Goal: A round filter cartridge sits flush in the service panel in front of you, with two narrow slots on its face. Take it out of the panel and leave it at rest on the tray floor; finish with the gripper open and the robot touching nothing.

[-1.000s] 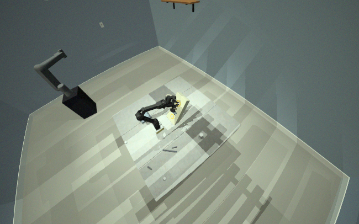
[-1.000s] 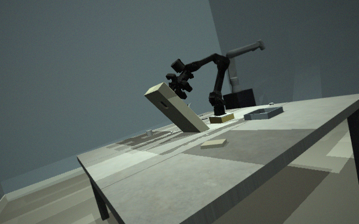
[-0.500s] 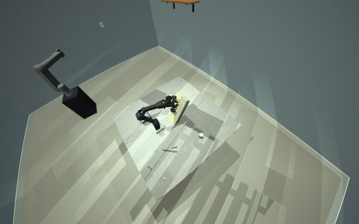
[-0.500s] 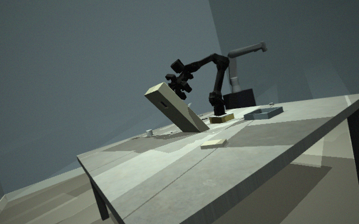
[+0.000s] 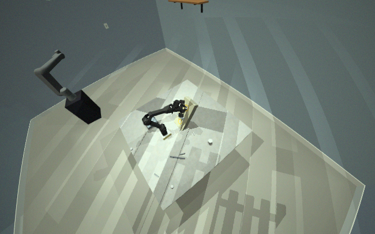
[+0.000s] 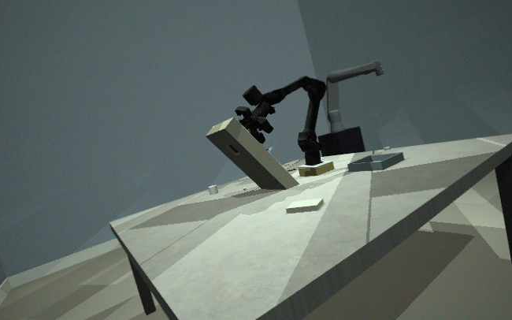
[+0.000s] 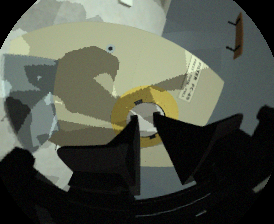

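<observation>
Right now my gripper tip is 10 mm short of the round filter cartridge and 10 mm above it. From my gripper tip the other things lie so: beige block: 370 mm to the left, 220 mm below, 20 mm ahead; small white cylinder: 410 mm to the right, 210 mm below, 50 mm ahead; service panel: 80 mm below, 40 mm behind, 10 mm to the right.
</observation>
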